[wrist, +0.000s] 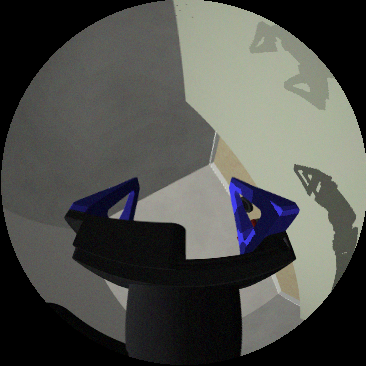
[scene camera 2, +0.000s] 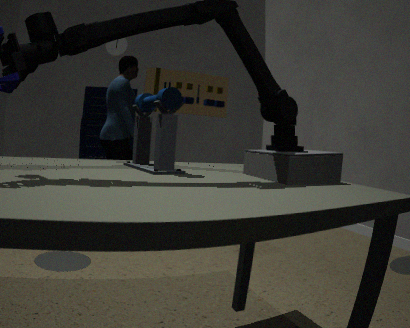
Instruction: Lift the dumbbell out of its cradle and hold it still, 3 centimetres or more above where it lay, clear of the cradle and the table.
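Frame: origin at the arm's base, x ahead, y left, z up, level; metres.
Seen in the pictures: gripper, fingertip midpoint: (wrist: 183, 182); arm's base, origin of the base link: (scene camera 2: 284, 150).
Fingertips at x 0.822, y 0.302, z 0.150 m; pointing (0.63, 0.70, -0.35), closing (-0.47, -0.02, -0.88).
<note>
Offsets run from my fingertips to a thing's middle. Level surfaces: height alone.
A blue dumbbell @(0.417 m back, 0.370 m right, 0.026 m down) (scene camera 2: 171, 99) lies level across the tops of the two grey posts of the cradle @(0.417 m back, 0.370 m right, 0.134 m down) (scene camera 2: 165, 142) in the scene view. The cradle's flat base stands on the table @(0.234 m down) (scene camera 2: 215, 200). The dumbbell and cradle do not show in the wrist view. My gripper (wrist: 183, 182) is open, its two blue fingers wide apart with nothing between them. In the scene view it is at the far left edge, partly cut off, well to the left of the dumbbell and above the table.
The arm's base stands on a grey block (scene camera 2: 315, 167) at the right of the table, and the arm arches high over the cradle. A person (scene camera 2: 118, 110) stands behind the table, near a tan wall board (scene camera 2: 215, 85). Shadows of the arm fall on the table.
</note>
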